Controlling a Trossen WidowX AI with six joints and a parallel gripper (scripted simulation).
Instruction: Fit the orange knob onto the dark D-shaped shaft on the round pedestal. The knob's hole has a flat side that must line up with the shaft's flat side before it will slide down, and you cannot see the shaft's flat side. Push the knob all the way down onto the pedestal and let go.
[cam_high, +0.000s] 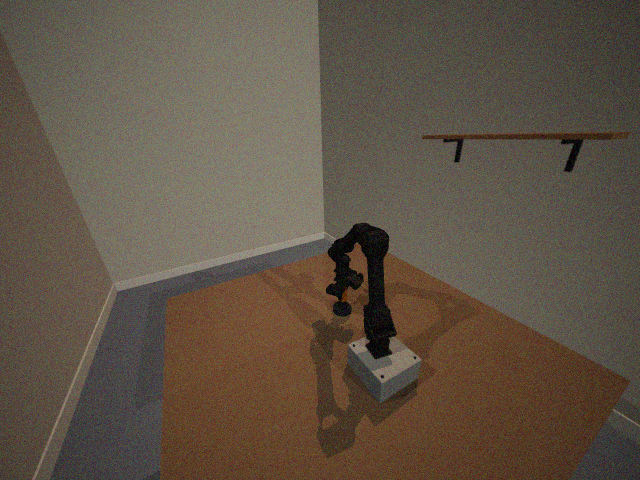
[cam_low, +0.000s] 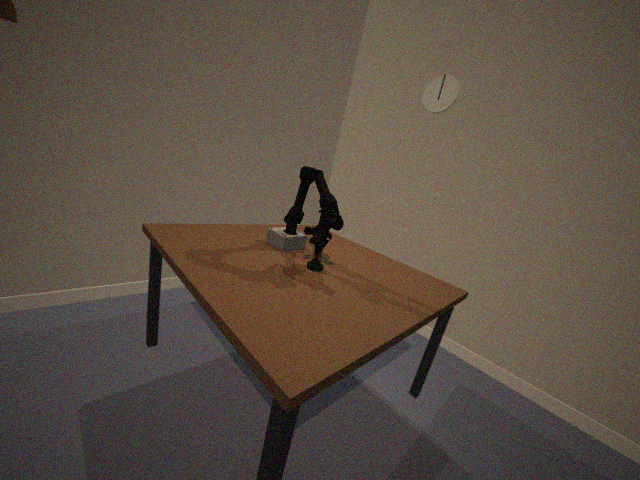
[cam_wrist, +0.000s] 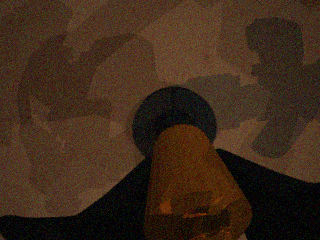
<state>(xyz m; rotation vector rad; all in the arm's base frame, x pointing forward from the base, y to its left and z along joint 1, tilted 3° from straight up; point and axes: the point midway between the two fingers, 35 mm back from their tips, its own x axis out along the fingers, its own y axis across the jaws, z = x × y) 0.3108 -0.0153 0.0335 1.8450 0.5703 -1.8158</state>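
Now: gripper tip 20 mm below the orange knob. The rest, counted from my gripper tip: round pedestal (40 mm below).
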